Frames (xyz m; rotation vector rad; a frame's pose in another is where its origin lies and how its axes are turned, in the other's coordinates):
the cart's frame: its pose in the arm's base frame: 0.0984 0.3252 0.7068 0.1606 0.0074 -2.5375
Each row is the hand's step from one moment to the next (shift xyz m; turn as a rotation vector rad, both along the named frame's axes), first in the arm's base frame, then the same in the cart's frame.
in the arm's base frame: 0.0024 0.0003 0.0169 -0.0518 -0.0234 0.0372
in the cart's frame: -0.0041 0.0016 0.0165 0.0512 -0.0087 0.0438
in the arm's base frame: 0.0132 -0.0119 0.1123 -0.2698 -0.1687 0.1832
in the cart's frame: -0.0172 0.0207 0.1105 0.2943 -0.0070 0.2194
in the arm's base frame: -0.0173 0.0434 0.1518 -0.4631 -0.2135 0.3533
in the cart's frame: -0.0280 -0.0410 0.1509 0.4579 -0.0737 0.4120
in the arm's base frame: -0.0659 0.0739 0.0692 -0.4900 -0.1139 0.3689
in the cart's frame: 0.0043 -0.0960 0.0731 0.4221 -0.1706 0.4265
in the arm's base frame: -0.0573 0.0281 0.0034 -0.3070 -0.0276 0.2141
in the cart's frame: 0.0307 -0.0554 0.0087 0.2418 -0.1436 0.2485
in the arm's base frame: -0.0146 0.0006 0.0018 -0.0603 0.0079 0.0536
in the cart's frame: 0.0114 -0.0087 0.0034 0.0387 -0.0389 0.0597
